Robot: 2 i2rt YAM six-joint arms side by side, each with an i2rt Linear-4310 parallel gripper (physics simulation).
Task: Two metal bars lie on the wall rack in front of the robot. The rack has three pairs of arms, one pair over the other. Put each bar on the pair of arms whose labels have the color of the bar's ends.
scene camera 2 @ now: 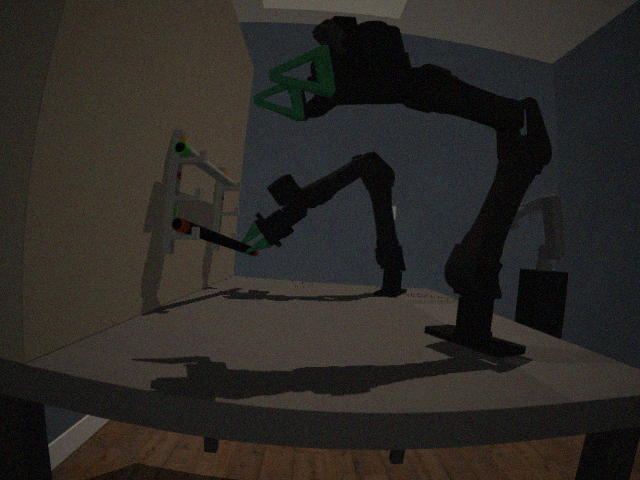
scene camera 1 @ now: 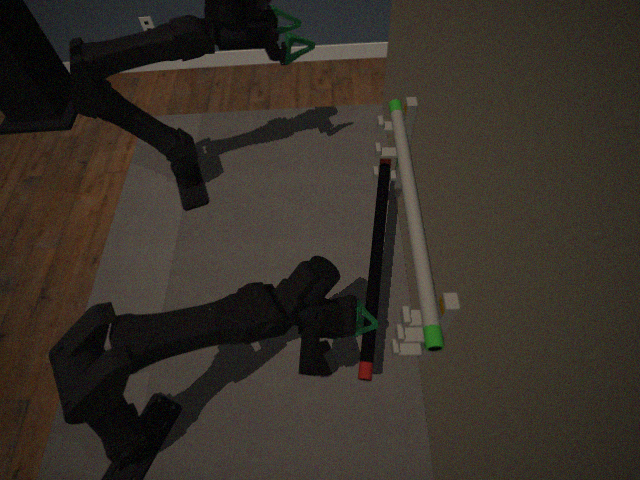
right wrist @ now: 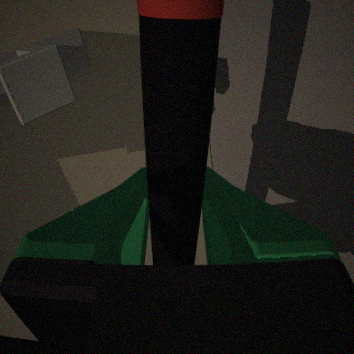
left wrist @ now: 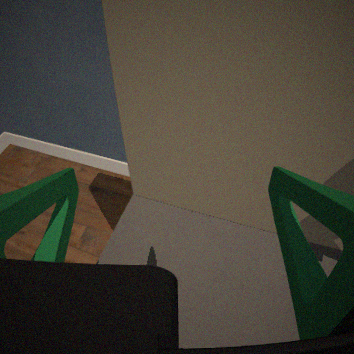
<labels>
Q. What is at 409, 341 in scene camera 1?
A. A wall rack.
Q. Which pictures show the black bar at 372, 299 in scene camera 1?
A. Scene camera 2, scene camera 1 and the right wrist view only.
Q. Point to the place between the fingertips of my left gripper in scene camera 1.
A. At 307, 34
</labels>
